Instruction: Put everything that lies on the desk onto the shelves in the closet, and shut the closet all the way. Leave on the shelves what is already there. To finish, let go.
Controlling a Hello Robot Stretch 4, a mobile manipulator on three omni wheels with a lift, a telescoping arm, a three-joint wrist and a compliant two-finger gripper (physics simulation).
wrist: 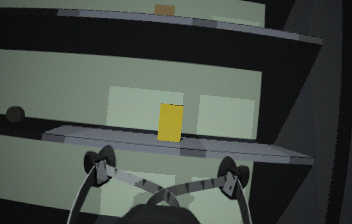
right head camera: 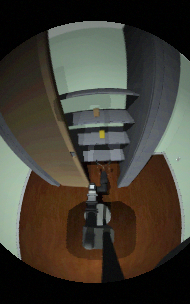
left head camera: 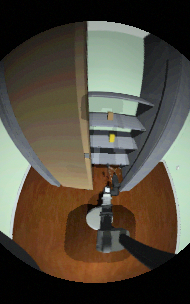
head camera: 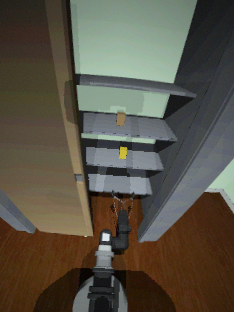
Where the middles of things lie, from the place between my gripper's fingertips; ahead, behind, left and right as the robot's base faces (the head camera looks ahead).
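The yellow block (wrist: 170, 121) is sitting 380 mm ahead of my hand, and it's 30 mm above it.
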